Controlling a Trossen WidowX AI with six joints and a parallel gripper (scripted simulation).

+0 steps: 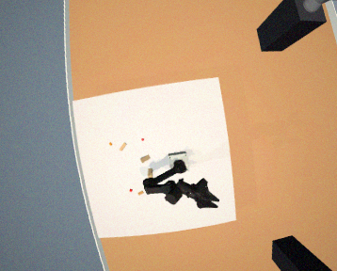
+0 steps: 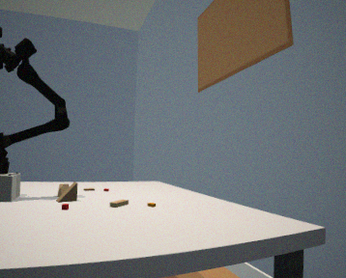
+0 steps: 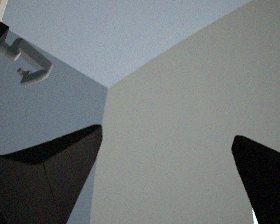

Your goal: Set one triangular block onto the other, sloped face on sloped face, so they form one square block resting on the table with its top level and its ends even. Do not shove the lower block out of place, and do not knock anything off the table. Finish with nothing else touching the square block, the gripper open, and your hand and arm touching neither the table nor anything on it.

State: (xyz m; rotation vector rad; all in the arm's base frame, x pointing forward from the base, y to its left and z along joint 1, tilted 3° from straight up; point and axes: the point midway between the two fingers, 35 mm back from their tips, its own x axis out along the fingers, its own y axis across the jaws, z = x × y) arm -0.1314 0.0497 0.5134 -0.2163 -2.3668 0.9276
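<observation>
My gripper tip is 40 cm short of the red cube, 28 cm to the left of it and 62 cm above it. Also, from my gripper tip: tan piece: 58 cm ahead, 24 cm to the right, 62 cm below; then small orange piece: 68 cm ahead, 27 cm to the right, 62 cm below.
</observation>
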